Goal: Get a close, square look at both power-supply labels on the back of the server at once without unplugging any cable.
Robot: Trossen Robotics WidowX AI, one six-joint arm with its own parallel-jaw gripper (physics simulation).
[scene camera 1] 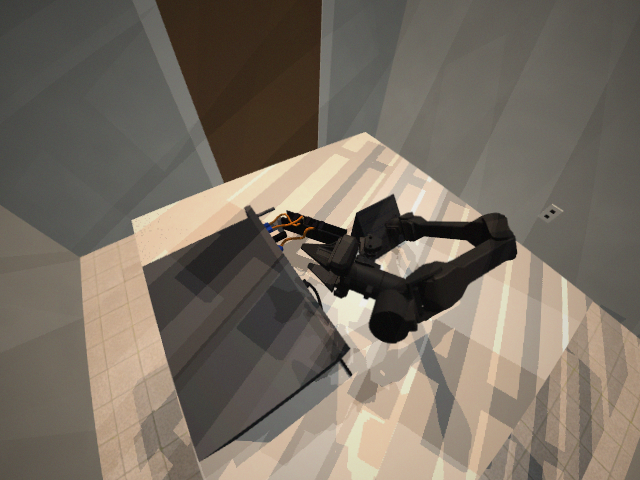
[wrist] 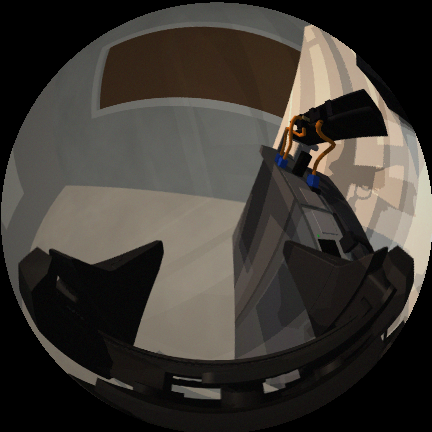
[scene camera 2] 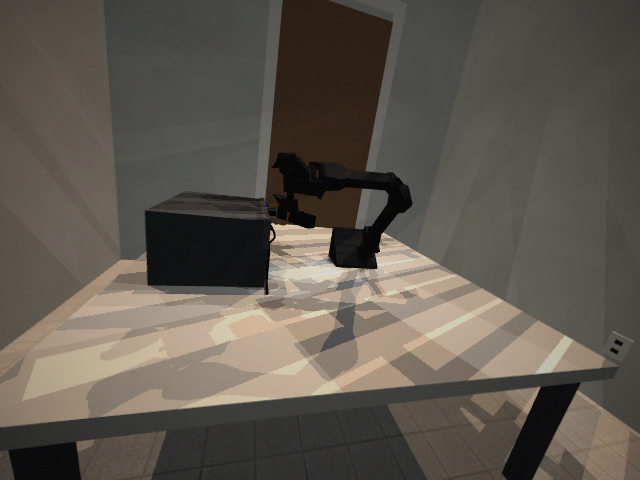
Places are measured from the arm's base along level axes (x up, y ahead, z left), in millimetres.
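Pixels of known places: gripper, fingertip midpoint: [scene camera 1: 305, 256] [wrist: 224, 247] [scene camera 2: 273, 181]; arm's base, origin of the base link: [scene camera 1: 393, 225] [scene camera 2: 364, 250].
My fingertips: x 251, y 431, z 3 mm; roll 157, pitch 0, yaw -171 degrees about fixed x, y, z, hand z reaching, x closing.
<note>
Ahead of a thing's pixels: the offset from my fingertips to its top centre. "*": to the spot under its first point. Level surfaces: height alone.
The dark server [scene camera 1: 232, 320] [scene camera 2: 206, 248] [wrist: 262, 225] sits on the table with its back toward the arm. In the wrist view, its back panel @[* dy +2, dx -140, dz -62 mm] [wrist: 320, 217] shows at the right at a steep slant, partly behind a finger. A small green light shows there; I cannot make out or read either power-supply label. Orange cables @[* dy -87, dx -190, dz -164 mm] [scene camera 1: 294, 238] [wrist: 327, 152] run from blue plugs @[dy -14, dx -163, dz -148 mm] [wrist: 313, 180] at the panel's far end. A black cable @[* dy -17, dx -191, dz +25 mm] [scene camera 1: 317, 294] [scene camera 2: 273, 233] loops from the back. My gripper [scene camera 1: 306, 256] [wrist: 224, 247] is open and empty, above and close to the server's back edge.
A black block-like bundle @[dy -130, dx -103, dz -134 mm] [scene camera 1: 325, 229] [scene camera 2: 305, 219] [wrist: 350, 117] hangs off the server's back by the orange cables, close beside my gripper. The arm's base [scene camera 1: 379, 219] [scene camera 2: 351, 250] stands on the table @[dx -314 mm] [scene camera 1: 320, 170] [scene camera 2: 413, 330]. A brown door [scene camera 1: 258, 77] [scene camera 2: 325, 103] [wrist: 195, 65] is behind.
</note>
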